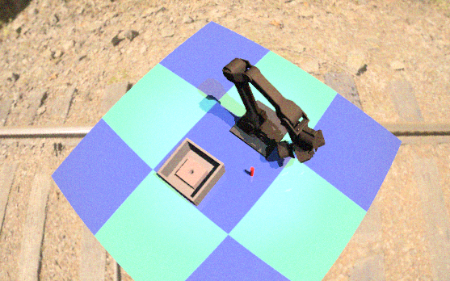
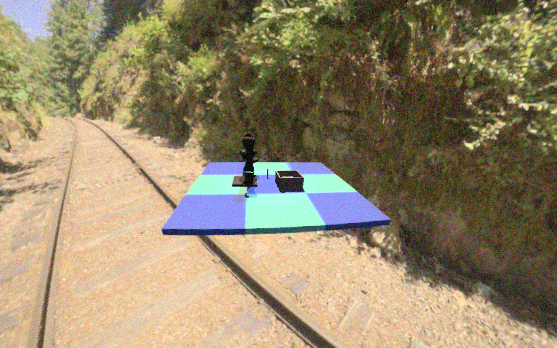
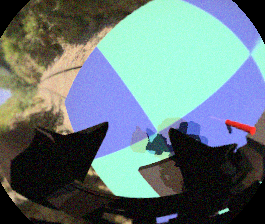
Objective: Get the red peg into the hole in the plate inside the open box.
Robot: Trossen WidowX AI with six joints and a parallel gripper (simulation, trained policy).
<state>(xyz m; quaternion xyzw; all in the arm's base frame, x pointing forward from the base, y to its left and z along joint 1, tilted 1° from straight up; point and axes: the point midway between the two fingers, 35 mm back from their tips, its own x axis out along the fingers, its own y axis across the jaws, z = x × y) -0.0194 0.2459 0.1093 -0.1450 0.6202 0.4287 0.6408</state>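
Right now my gripper tip is 18 cm short of the red peg, 12 cm to the left of it and 6 cm above it. The rest, counted from my gripper tip: plate (35 cm ahead, 30 cm to the right, 5 cm below); box (35 cm ahead, 30 cm to the right, 7 cm below).
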